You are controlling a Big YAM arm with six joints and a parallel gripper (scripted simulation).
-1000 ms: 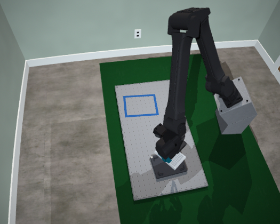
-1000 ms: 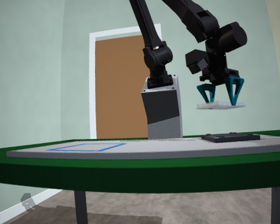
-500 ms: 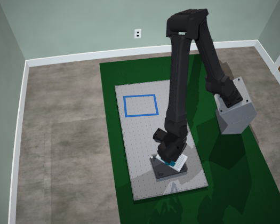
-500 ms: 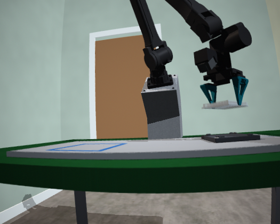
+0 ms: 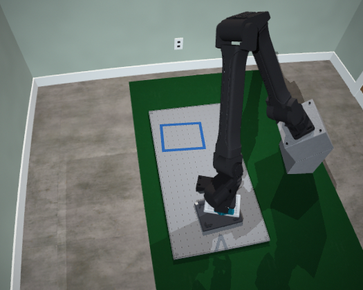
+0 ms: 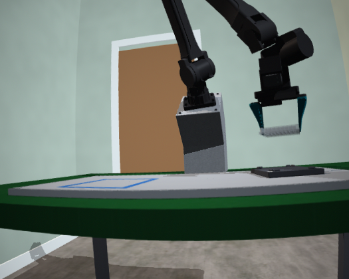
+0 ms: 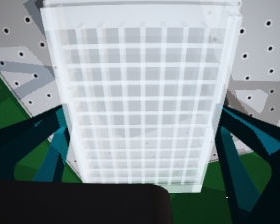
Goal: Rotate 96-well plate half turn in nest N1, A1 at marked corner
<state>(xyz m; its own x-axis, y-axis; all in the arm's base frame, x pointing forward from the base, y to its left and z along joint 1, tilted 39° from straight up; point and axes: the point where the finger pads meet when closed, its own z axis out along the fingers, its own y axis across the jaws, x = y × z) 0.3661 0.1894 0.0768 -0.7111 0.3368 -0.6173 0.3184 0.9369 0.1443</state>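
My gripper is now 10 mm above the 96-well plate. Also, from my hand: plate nest N1: 100 mm below; then A1 label: 90 mm below, 70 mm ahead, 50 mm to the right.
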